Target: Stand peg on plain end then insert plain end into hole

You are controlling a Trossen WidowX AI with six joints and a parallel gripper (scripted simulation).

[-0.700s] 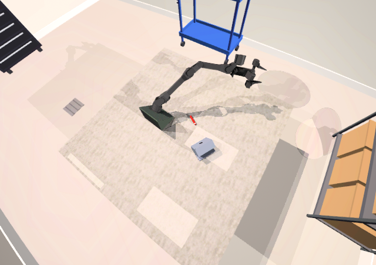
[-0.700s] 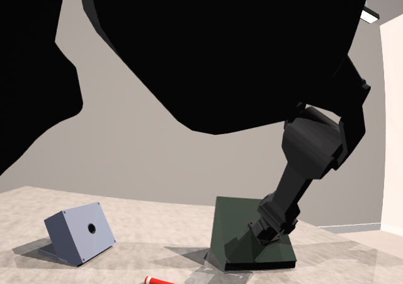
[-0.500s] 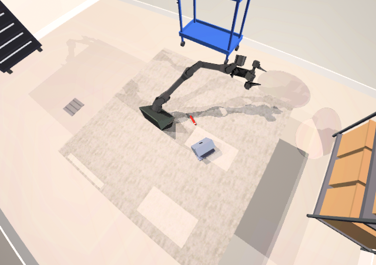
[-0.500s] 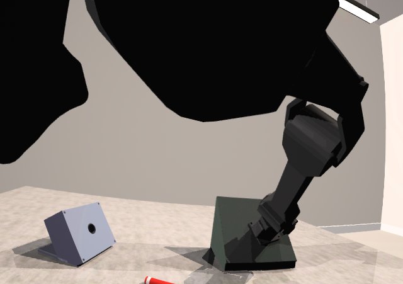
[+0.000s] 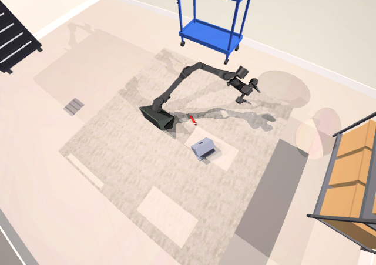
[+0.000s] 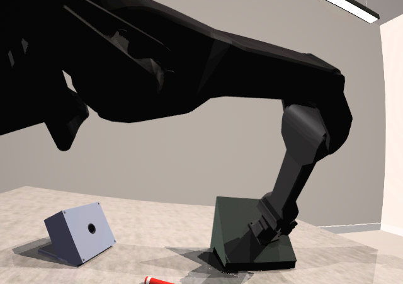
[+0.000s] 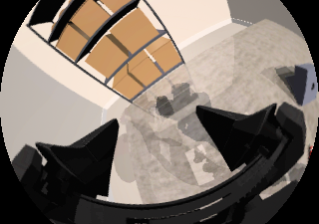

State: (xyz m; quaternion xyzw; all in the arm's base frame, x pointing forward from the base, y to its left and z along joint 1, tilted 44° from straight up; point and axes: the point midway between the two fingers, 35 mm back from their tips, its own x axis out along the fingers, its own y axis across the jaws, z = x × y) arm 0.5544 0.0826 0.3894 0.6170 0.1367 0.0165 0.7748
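My gripper tip is 34 cm past the peg, 26 cm to the left of it and 17 cm above it. Round my gripper tip: sloped panel 19 cm behind, 41 cm to the right, 14 cm below.
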